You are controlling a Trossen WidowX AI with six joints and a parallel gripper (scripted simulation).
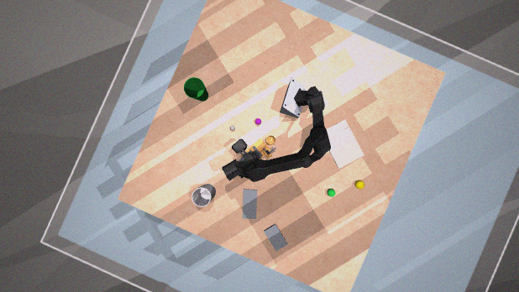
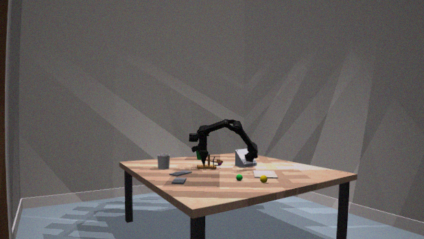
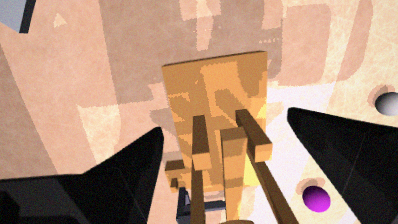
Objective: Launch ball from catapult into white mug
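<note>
My gripper tip is now 18 cm past the purple ball, 6 cm to the left of it and 3 cm above it. The rest, counted from my gripper tip: small grey ball 16 cm to the right, 8 cm behind, 3 cm below; then white mug 27 cm ahead, 10 cm to the right, 1 cm below; then orange catapult 6 cm behind, 4 cm to the left, 1 cm above.
</note>
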